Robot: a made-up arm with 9 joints.
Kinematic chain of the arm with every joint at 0, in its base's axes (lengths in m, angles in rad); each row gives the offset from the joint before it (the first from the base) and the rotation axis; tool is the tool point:
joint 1: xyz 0 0 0.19 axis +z
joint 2: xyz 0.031 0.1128 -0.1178 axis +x
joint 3: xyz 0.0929 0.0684 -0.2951 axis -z
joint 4: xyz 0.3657 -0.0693 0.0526 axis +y
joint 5: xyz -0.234 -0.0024 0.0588 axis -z
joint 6: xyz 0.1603 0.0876 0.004 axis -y
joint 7: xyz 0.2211 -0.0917 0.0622 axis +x
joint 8: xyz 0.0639 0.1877 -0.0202 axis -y
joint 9: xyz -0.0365 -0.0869 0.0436 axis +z
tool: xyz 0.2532 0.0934 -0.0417
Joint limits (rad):
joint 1: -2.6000..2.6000
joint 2: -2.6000..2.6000
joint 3: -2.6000..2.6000
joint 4: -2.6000..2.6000
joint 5: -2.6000..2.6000
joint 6: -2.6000..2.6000
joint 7: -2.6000..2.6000
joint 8: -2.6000..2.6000
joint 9: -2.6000..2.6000
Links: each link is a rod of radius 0.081 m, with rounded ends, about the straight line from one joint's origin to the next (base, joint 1, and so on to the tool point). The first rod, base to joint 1, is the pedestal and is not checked.
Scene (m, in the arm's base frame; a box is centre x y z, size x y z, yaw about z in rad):
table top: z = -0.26
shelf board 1: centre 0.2 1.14 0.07 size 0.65 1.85 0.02 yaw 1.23
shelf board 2: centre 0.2 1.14 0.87 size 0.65 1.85 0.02 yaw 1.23
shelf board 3: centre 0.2 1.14 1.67 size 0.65 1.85 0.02 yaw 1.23
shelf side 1: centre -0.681 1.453 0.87 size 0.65 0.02 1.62 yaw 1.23
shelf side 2: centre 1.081 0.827 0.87 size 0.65 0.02 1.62 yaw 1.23
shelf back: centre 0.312 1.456 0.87 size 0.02 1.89 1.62 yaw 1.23
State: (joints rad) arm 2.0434 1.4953 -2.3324 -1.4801 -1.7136 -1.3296 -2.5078 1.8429 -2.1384
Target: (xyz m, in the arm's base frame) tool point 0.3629 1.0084 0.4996
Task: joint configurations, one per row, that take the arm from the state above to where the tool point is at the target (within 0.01 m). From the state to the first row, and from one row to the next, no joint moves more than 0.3 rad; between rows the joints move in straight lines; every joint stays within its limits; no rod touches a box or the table.
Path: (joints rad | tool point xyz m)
1: 1.7669 1.4566 -2.1398 -1.5207 -1.7766 -1.4067 -2.5210 1.8432 -2.0900 | -0.6900 -0.6102 0.3350
2: 1.4904 1.4179 -1.9472 -1.5613 -1.8396 -1.4838 -2.5341 1.8434 -2.0416 | -0.8770 -0.3035 0.4595
3: 1.2139 1.3792 -1.7546 -1.6019 -1.9026 -1.5609 -2.5473 1.8437 -1.9933 | -0.9287 0.0886 0.5544
4: 0.9374 1.3405 -1.5619 -1.6426 -1.9656 -1.6380 -2.5605 1.8439 -1.9449 | -0.8073 0.4955 0.6101
5: 0.6609 1.3018 -1.3693 -1.6832 -2.0286 -1.7151 -2.5737 1.8442 -1.8965 | -0.5148 0.8313 0.6199
6: 0.3845 1.2630 -1.1767 -1.7238 -2.0916 -1.7922 -2.5868 1.8444 -1.8481 | -0.0975 1.0180 0.5821
7: 0.1080 1.2243 -0.9841 -1.7644 -2.1546 -1.8693 -2.6000 1.8447 -1.7998 | 0.3628 1.0084 0.4996

